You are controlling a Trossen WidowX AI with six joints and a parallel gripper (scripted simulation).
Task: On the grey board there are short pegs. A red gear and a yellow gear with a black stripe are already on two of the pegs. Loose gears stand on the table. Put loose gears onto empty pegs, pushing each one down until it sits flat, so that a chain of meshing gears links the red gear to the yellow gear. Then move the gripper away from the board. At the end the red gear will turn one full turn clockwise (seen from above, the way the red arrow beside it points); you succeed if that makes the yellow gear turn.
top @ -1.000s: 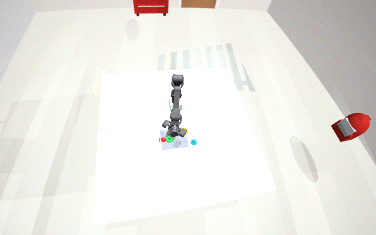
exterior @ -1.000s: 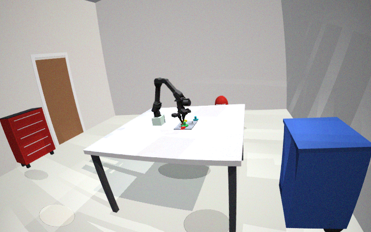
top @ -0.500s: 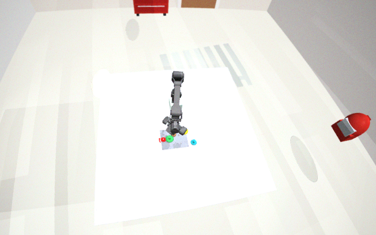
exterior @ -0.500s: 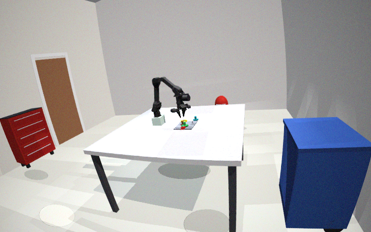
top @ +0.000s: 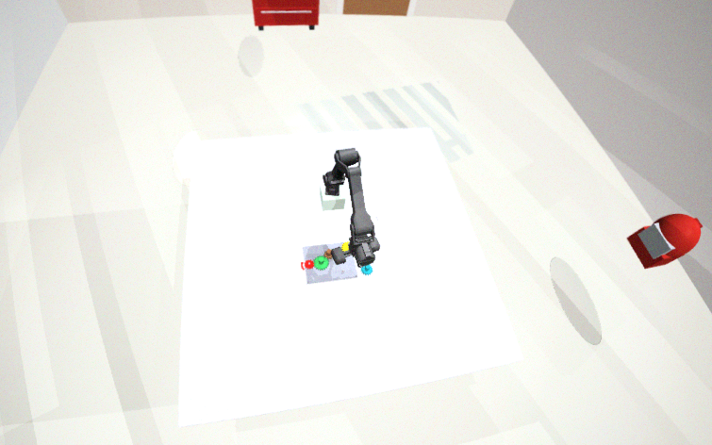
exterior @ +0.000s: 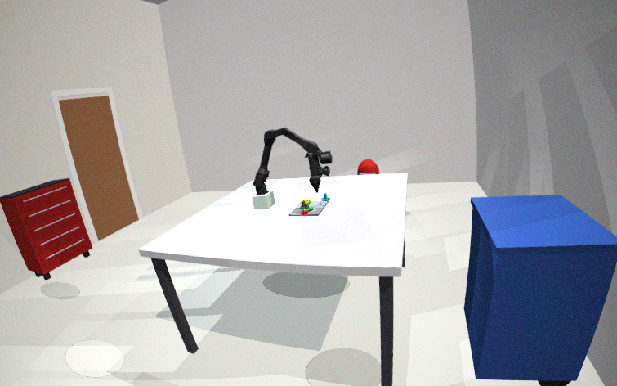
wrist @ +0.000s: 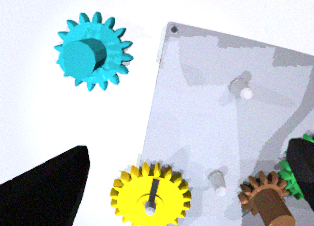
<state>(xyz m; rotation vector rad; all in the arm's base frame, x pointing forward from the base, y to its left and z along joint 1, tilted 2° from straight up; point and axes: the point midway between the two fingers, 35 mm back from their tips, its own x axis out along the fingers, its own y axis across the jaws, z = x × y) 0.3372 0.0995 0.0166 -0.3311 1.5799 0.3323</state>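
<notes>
My gripper tip is now 1 cm short of the cyan gear, 6 cm to the right of it and 6 cm above it. The rest, counted from my gripper tip: brown gear (5 cm behind, 10 cm to the right, 6 cm below); yellow gear (8 cm behind, 1 cm to the right, 6 cm below); green gear (1 cm behind, 13 cm to the right, 6 cm below).
</notes>
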